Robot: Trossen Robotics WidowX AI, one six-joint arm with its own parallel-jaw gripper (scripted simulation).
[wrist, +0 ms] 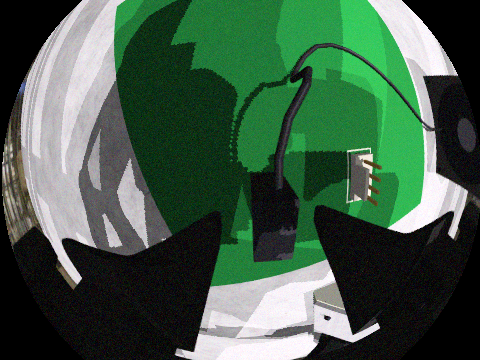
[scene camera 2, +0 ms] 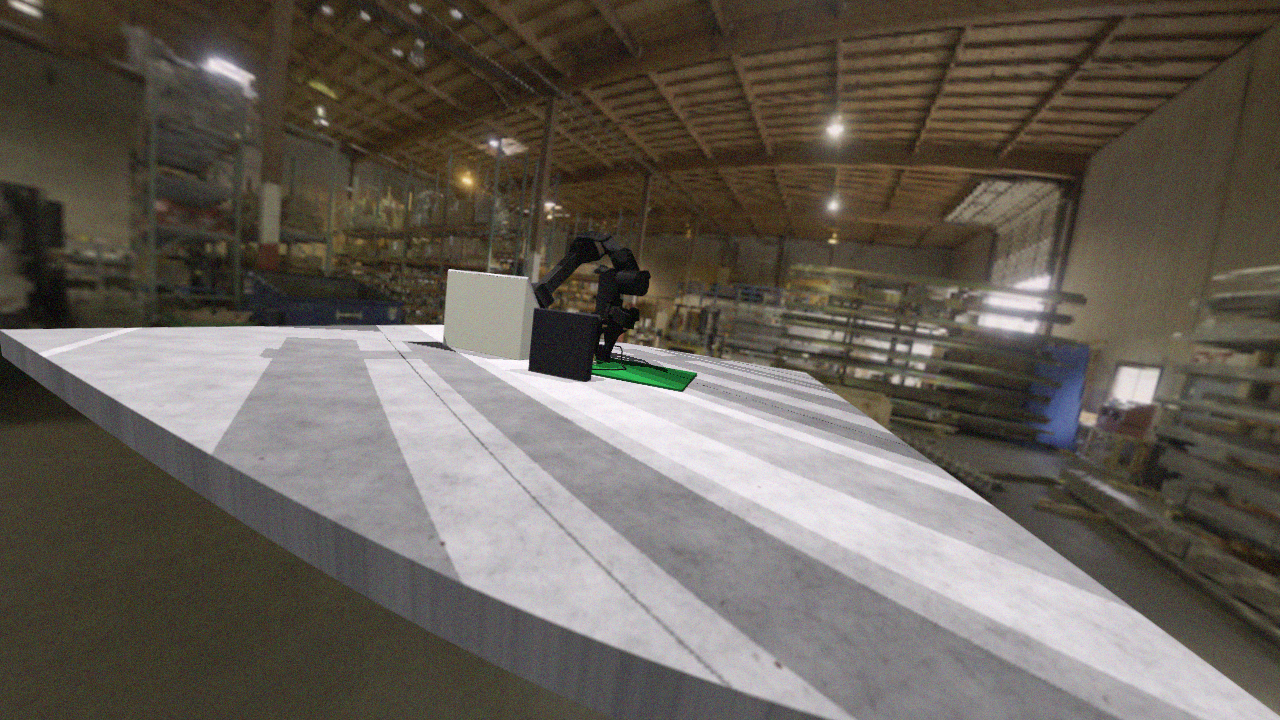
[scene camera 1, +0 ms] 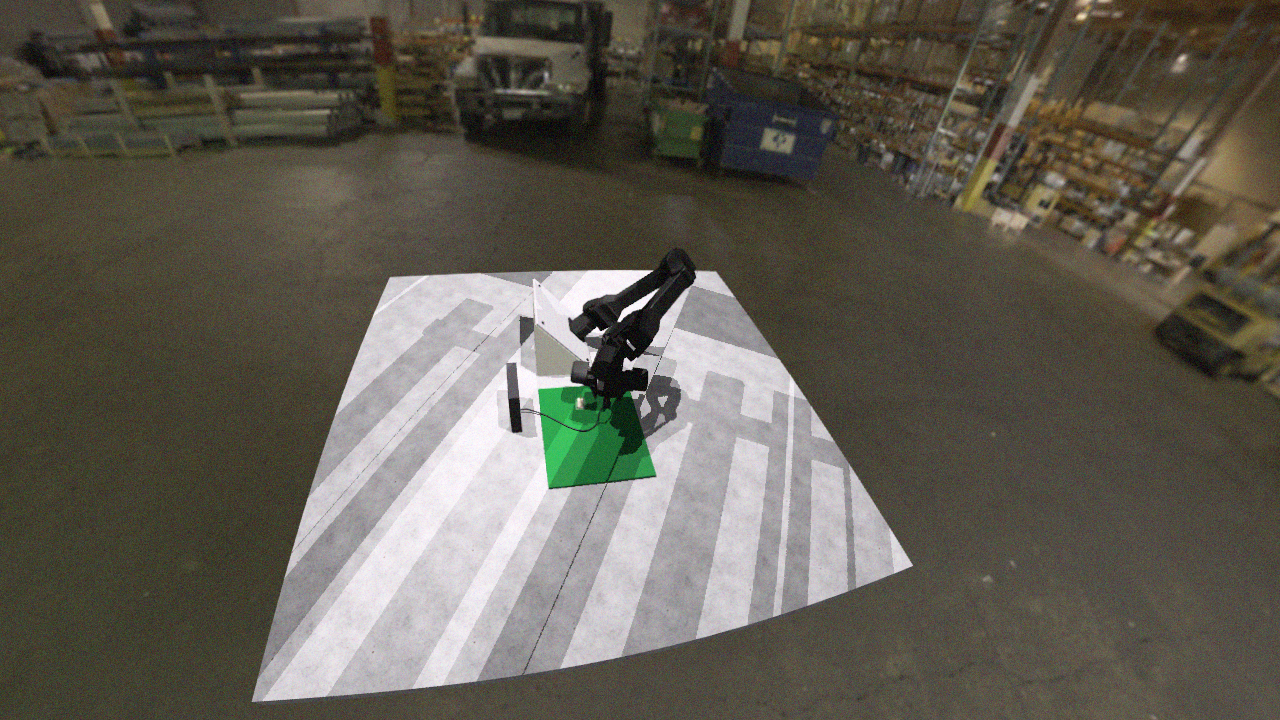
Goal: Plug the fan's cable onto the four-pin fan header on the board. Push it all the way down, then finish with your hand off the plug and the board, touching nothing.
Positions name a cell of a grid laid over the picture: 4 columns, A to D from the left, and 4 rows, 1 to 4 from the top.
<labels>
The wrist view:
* my gripper: C3
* green board: B2
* black cable: C2
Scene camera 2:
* my gripper: B2
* black fan: B2
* green board: C3
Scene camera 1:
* my gripper: B3
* black fan: B3
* green board: B3
</labels>
